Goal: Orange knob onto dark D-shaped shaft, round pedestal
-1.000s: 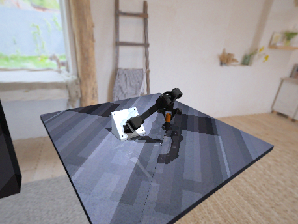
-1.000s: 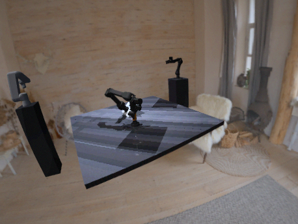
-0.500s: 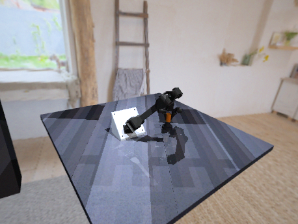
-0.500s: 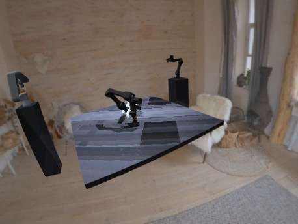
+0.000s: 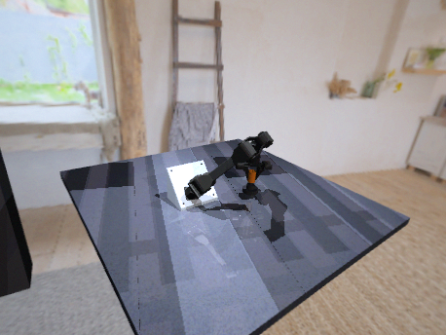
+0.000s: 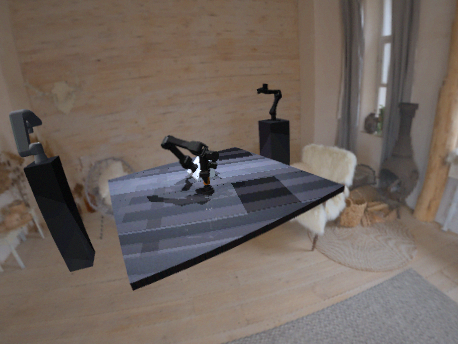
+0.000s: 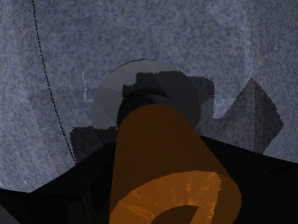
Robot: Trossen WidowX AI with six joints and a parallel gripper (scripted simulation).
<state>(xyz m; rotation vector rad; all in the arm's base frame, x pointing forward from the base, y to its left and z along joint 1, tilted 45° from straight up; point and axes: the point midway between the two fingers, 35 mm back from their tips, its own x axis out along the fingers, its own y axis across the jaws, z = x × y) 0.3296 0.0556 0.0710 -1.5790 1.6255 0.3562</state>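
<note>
Right now the orange knob is 20 mm above my gripper tip. The rest, counted from my gripper tip: dark round pedestal 40 mm below.
</note>
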